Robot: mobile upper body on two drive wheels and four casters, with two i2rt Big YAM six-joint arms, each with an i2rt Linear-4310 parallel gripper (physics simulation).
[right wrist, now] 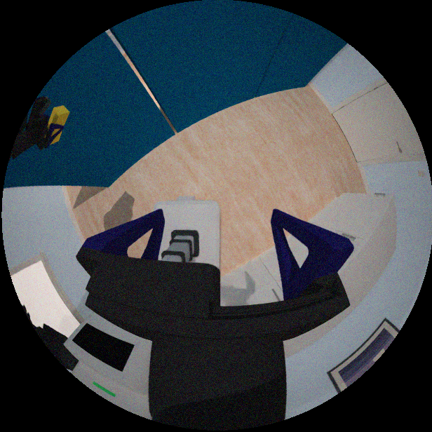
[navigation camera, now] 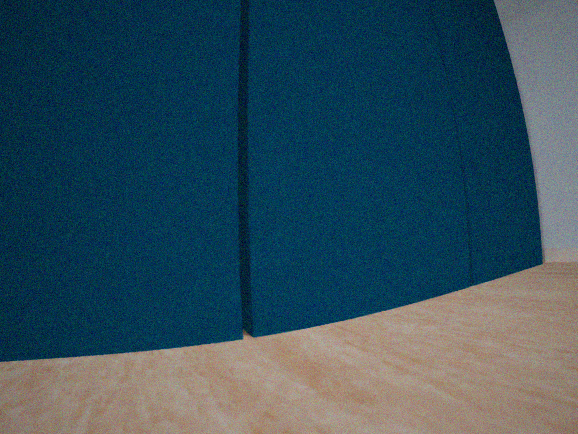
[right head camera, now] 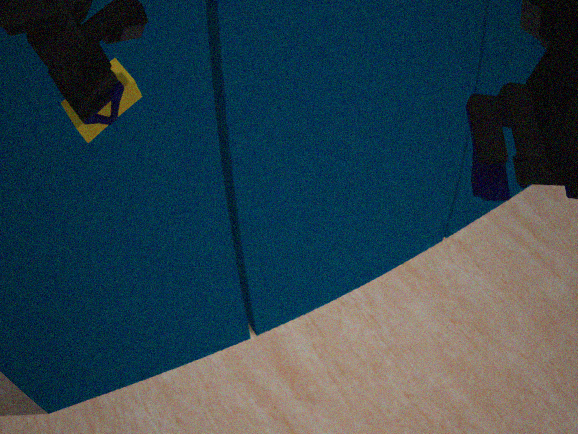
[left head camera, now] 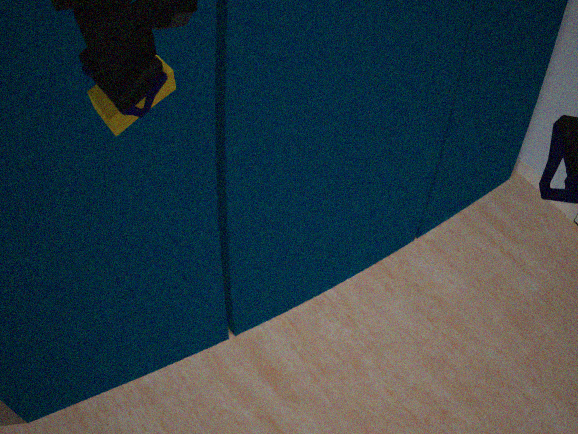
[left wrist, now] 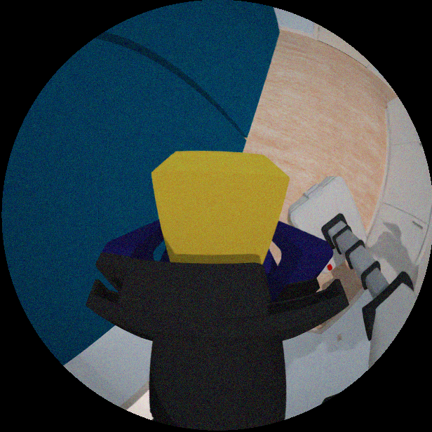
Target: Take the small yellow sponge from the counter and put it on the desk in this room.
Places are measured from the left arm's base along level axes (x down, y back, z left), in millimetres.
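Pixels of known places: left gripper, between the fingertips: (right head camera: 103,109) (left head camera: 131,100); right gripper, between the fingertips: (right head camera: 523,188) (left head camera: 575,193).
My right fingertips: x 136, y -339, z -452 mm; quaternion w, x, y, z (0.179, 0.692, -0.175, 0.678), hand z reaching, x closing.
Behind a point stands the place of what it marks.
The yellow sponge (left head camera: 117,123) @(x 217, y -544, z 13 mm) (right head camera: 89,132) @(x 222, y -549, z 11 mm) (left wrist: 220,200) (right wrist: 59,115) is held between the fingers of my left gripper (left wrist: 216,215), in front of a large blue panel. The black wrist parts hide some of the sponge in both head camera views. My right gripper (right wrist: 217,214) is open, with its dark blue fingers wide apart and no object between them; part of it shows at the right edge of both head camera views. I cannot make out a desk or a counter top for certain in these views.
Tall blue panels (left head camera: 325,150) @(x 707, y -1150, z -352 mm) (right head camera: 350,150) @(x 723, y -1171, z -388 mm) (navigation camera: 350,150) @(x 939, y -1149, z -351 mm) with a dark vertical gap stand close in front, on a wooden floor (left head camera: 350,350) @(x 1410, y -917, z -507 mm) (navigation camera: 350,380) @(x 1410, y -771, z -283 mm). A pale wall (navigation camera: 555,125) @(x 530, y -1918, z -1870 mm) is at the right. White cabinets (left wrist: 407,175) and a framed picture (right wrist: 367,356) show in the wrist views.
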